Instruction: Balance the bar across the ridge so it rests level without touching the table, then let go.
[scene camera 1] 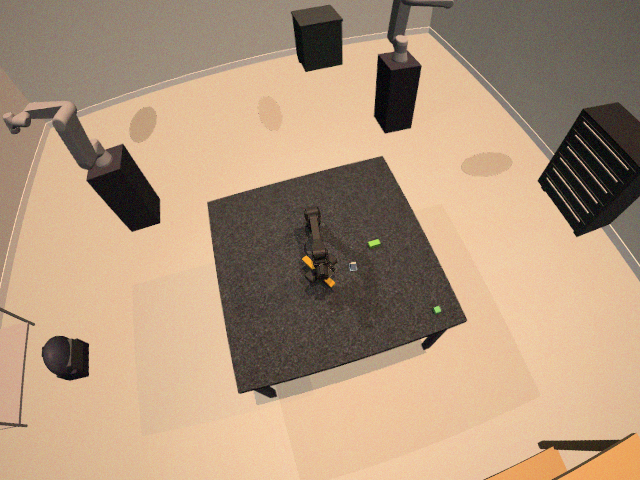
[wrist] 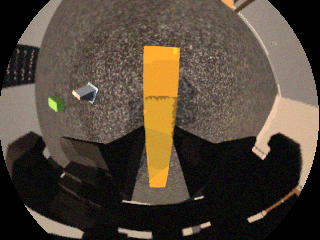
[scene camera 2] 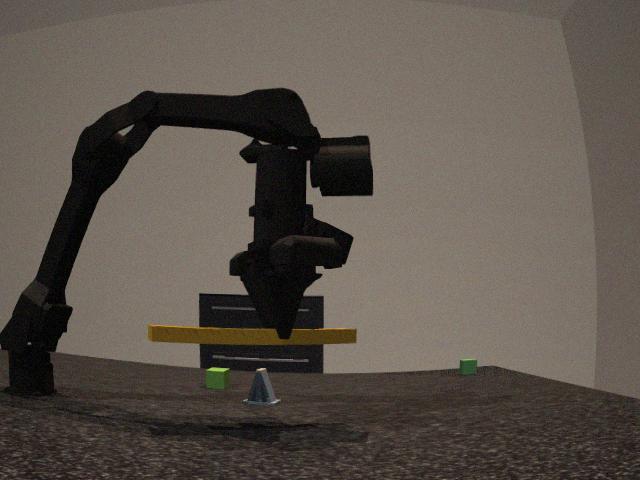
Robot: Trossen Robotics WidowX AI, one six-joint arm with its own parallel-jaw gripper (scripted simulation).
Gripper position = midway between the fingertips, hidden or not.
Observation:
My gripper [scene camera 2: 278, 338] carries a yellow bar [scene camera 2: 158, 333].
The yellow bar shows as well in the wrist view [wrist: 161, 64]. My gripper also shows in the wrist view [wrist: 159, 128].

